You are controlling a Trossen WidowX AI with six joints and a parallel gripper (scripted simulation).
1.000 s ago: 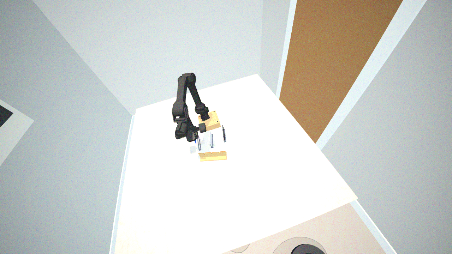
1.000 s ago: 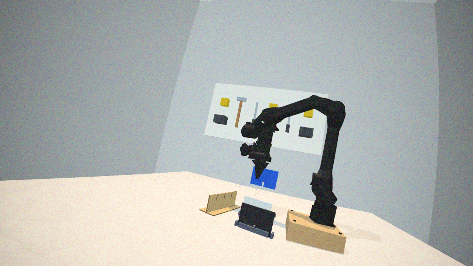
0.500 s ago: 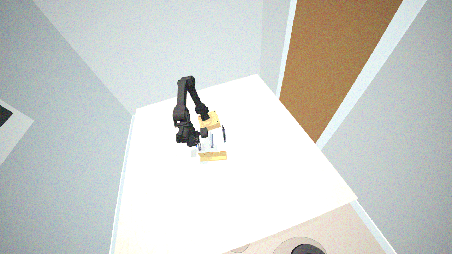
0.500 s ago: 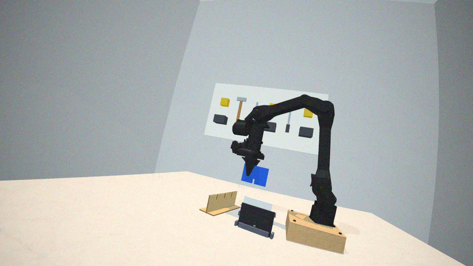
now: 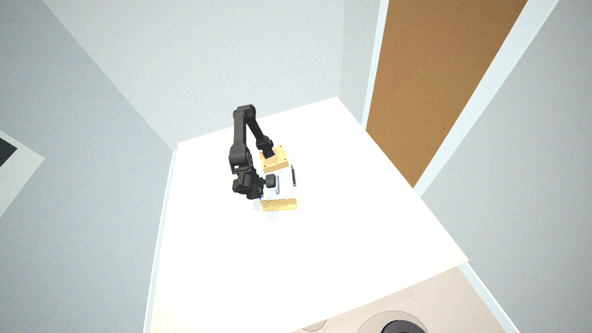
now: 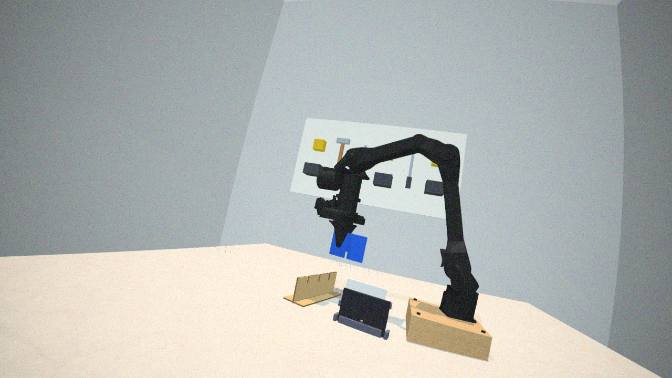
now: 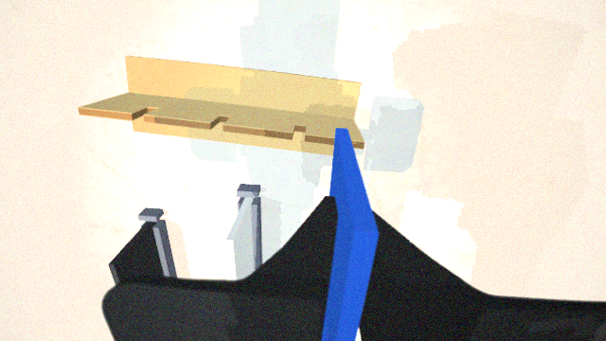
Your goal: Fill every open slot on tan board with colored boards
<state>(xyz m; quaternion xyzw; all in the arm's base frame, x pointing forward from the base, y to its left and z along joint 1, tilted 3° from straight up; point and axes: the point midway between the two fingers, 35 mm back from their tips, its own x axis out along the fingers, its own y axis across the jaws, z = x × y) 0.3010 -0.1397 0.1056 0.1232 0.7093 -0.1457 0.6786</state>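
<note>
Now: gripper tip 30 mm short of the tan board, 60 mm to the right of it and 110 mm above it. The rest, counted from my gripper tip: blue board: 20 mm behind, 10 mm to the left; then black board: 80 mm behind, 200 mm to the left, 100 mm below.
</note>
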